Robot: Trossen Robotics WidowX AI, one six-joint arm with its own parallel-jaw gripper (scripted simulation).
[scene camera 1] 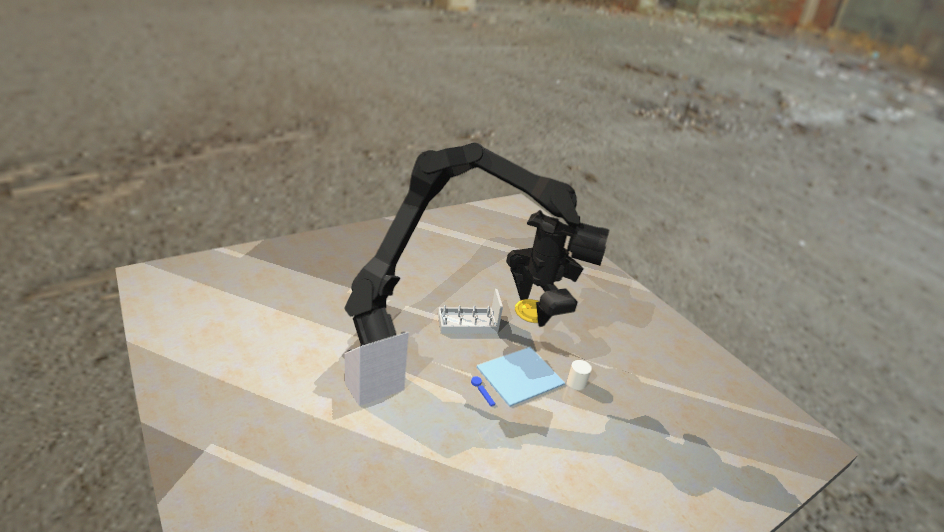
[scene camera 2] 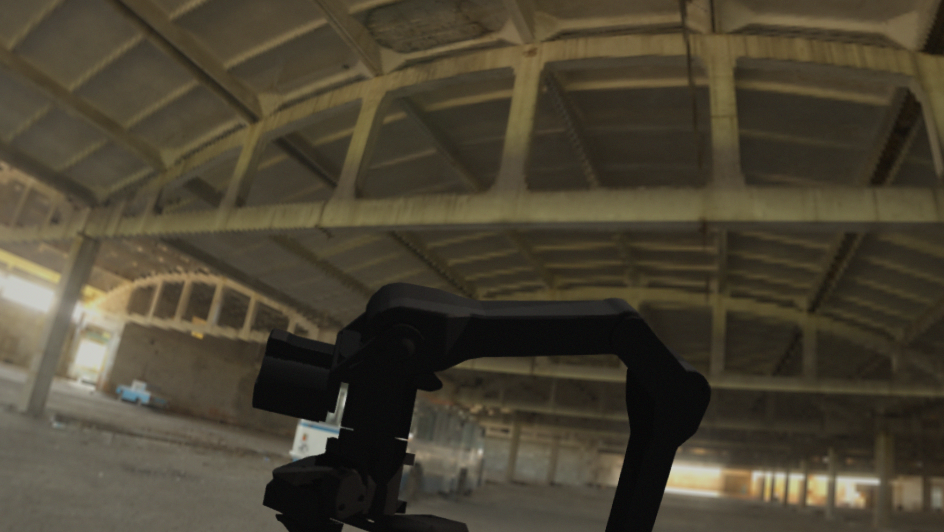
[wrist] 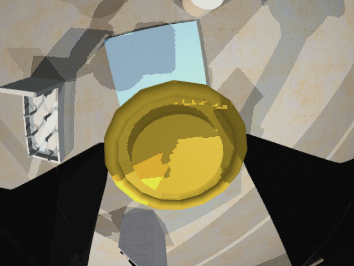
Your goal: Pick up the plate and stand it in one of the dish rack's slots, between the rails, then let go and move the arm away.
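There's a dish rack (scene camera 1: 452, 320) here, but in scene camera 2 the dish rack is out of frame. I can see a light blue mat (scene camera 1: 523, 375) as well, and the wrist view shows the light blue mat (wrist: 139, 59) too. Then there's a yellow plate (wrist: 178, 144), and in scene camera 2 the yellow plate is out of frame. My gripper (scene camera 1: 532, 314) holds the yellow plate, and the wrist view also shows my gripper (wrist: 175, 146).
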